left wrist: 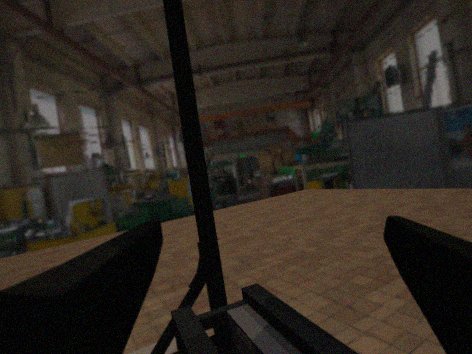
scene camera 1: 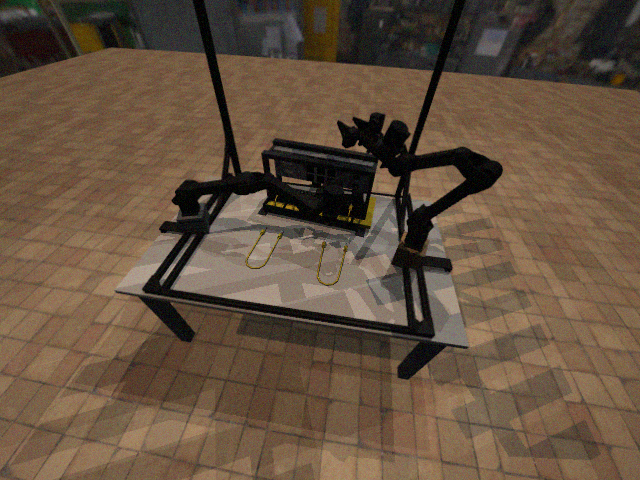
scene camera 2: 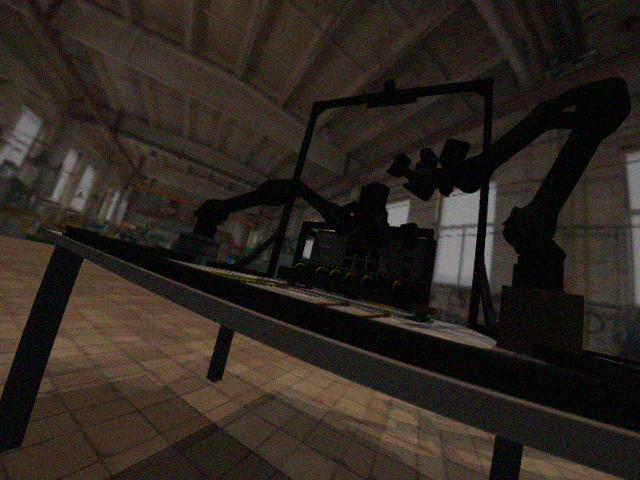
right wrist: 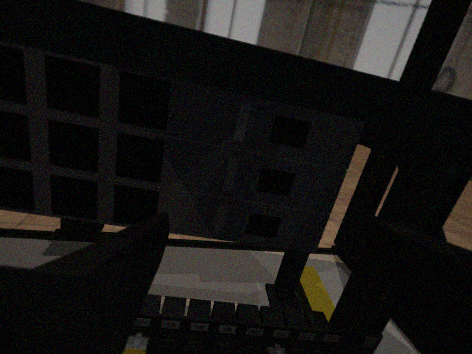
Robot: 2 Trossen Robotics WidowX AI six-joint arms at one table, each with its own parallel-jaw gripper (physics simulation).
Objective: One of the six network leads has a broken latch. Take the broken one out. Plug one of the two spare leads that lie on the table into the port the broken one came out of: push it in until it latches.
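Seen in the pictures: left gripper, fingertip midpoint: (left wrist: 272, 228) (scene camera 1: 345, 119) (scene camera 2: 395, 178); right gripper, fingertip midpoint: (scene camera 1: 345, 185) (scene camera 2: 392, 247) (right wrist: 264, 223); left arm's base, origin of the base link: (scene camera 1: 414, 243) (scene camera 2: 537, 293); right arm's base, origin of the base link: (scene camera 1: 191, 210) (scene camera 2: 202, 236).
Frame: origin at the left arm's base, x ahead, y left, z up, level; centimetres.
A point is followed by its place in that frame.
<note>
Two yellow spare leads (scene camera 1: 254, 267) @[y 32.5, x 51.5, z -9.6 cm] (scene camera 1: 328, 284) @[y 25.9, x 23.1, z -9.7 cm] lie as U shapes on the table in front of the rack. Several yellow leads (scene camera 2: 397, 283) @[y -8.2, x 29.1, z -1.8 cm] (scene camera 2: 366, 277) @[y -5.6, x 37.7, z -1.8 cm] are plugged along the rack's low port row (right wrist: 227, 314) @[y -12.4, x 33.6, z -0.5 cm]. In the right wrist view, parts of two plugs (right wrist: 136, 343) @[y -9.2, x 38.6, z -0.9 cm] (right wrist: 276, 348) @[y -11.2, x 30.0, z -0.9 cm] show at the bottom edge; their latches cannot be judged. My right gripper (right wrist: 264, 223) @[y -9.5, x 33.2, z 8.8 cm] is open and empty, at the rack's front above the port row, near its right end. My left gripper (scene camera 1: 347, 129) @[y -11.4, x 37.1, z 33.9 cm] (left wrist: 272, 228) @[y -11.4, x 37.1, z 33.9 cm] is open and empty, high above the rack's top right.
The black rack (scene camera 1: 320, 149) @[y -19.9, x 50.4, z 15.7 cm] stands at the table's back, with a panel of square openings above the ports. Yellow surfaces (scene camera 1: 371, 209) @[y -18.7, x 22.1, z -6.1 cm] lie at its base. Black gantry posts (scene camera 1: 219, 93) @[y -11.5, x 94.6, z 33.0 cm] (scene camera 1: 434, 87) @[y -38.5, x 13.5, z 41.7 cm] rise on both sides. Black rails (scene camera 1: 289, 308) @[y 41.4, x 30.2, z -8.1 cm] run along the table edges.
</note>
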